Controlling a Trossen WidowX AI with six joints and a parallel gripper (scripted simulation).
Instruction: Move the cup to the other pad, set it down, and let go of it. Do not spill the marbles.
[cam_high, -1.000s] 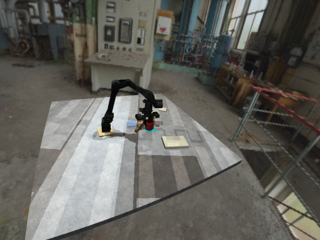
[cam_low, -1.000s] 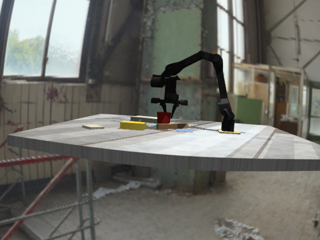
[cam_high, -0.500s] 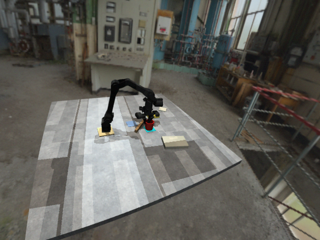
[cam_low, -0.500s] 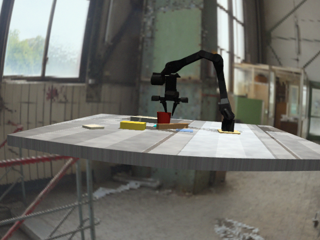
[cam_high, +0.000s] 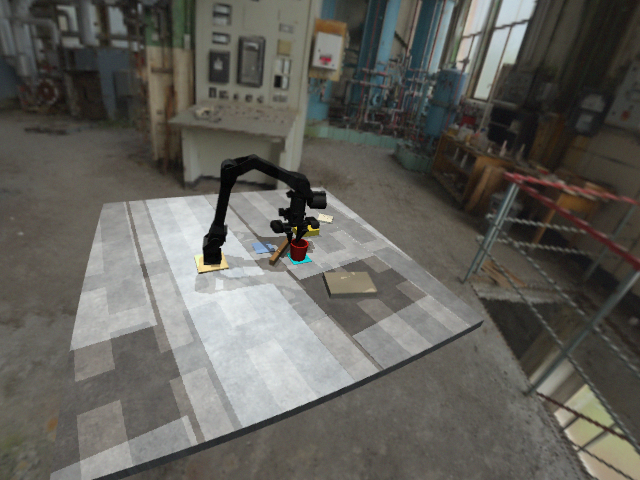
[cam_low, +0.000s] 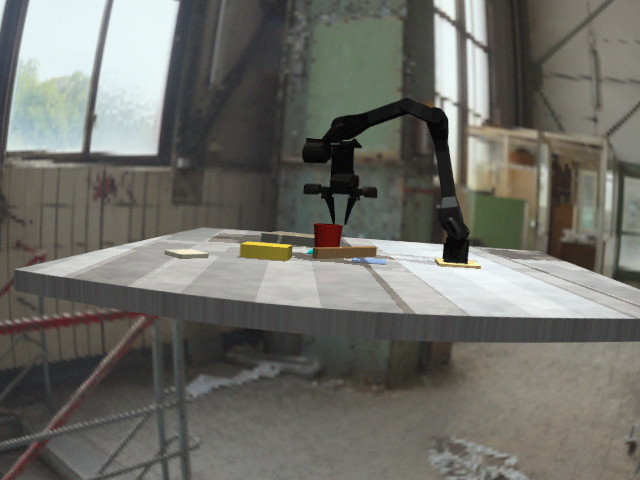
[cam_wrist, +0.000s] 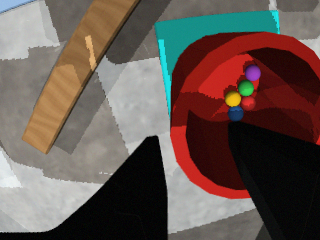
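Right now the red cup is 4 cm below my gripper tip and 3 cm ahead of it. Also, from my gripper tip: blue marble (6 cm below, 4 cm ahead, 1 cm to the right); then red marble (6 cm below, 5 cm ahead, 1 cm to the right); then cyan pad (9 cm below, 3 cm ahead, 1 cm to the left).
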